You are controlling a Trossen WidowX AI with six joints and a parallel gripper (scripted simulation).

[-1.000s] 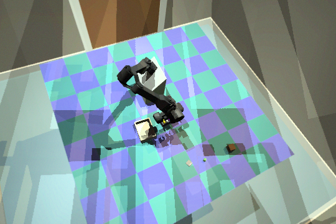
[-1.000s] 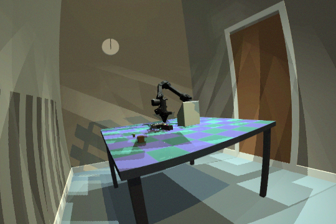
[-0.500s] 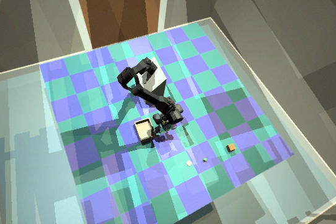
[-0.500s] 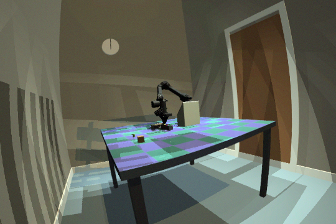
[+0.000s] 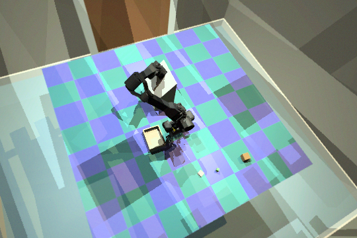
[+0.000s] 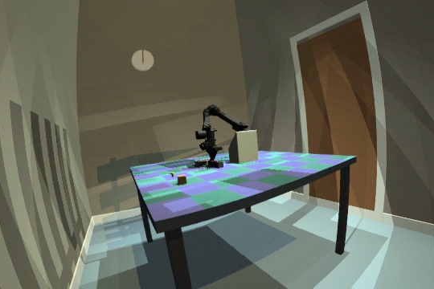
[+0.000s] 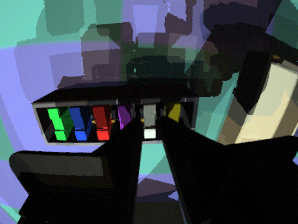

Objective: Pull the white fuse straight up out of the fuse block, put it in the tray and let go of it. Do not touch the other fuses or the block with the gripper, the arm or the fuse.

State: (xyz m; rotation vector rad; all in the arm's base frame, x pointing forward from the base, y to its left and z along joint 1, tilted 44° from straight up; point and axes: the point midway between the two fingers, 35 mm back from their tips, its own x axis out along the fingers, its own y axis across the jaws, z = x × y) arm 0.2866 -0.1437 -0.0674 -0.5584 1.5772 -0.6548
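The white fuse is 20 mm below my gripper tip. From my gripper tip the other things lie so: cream tray (20 mm behind, 150 mm to the right, 40 mm below); green piece (330 mm ahead, 70 mm to the left, 30 mm below).
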